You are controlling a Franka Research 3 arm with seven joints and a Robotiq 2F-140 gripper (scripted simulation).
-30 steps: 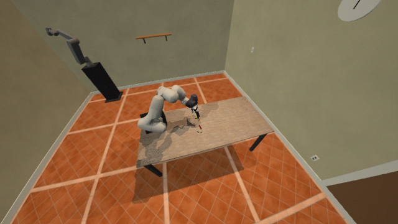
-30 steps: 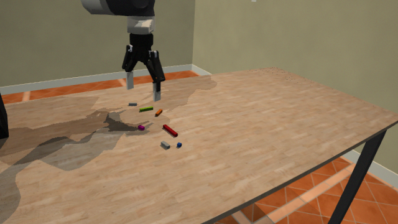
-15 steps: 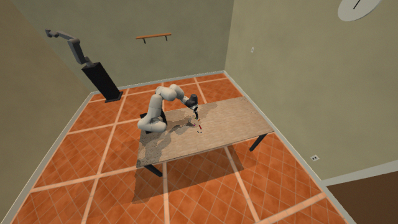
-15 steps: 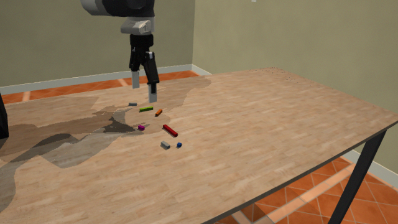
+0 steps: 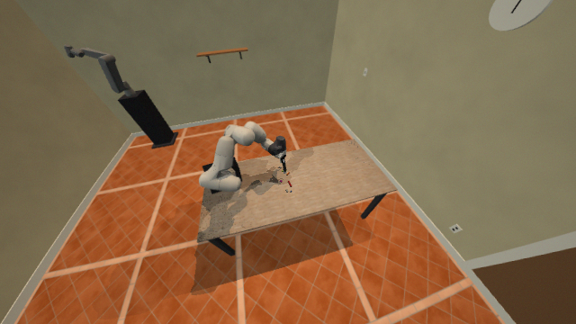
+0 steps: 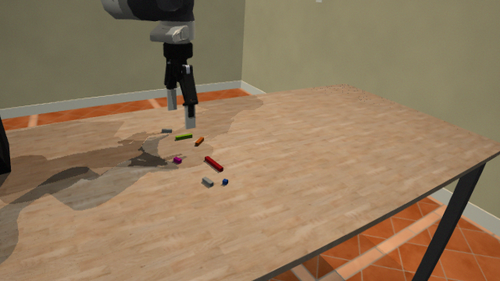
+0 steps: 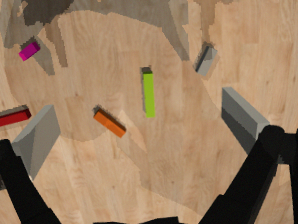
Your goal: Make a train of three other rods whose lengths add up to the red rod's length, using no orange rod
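My hand is 20 mm short of the blue rod, 250 mm to the left of it and 80 mm above it. Round my hand: orange rod 40 mm ahead, 40 mm to the right, 80 mm below; magenta rod 50 mm behind, 110 mm to the right, 80 mm below; lime rod 10 mm ahead, 10 mm to the left, 80 mm below.
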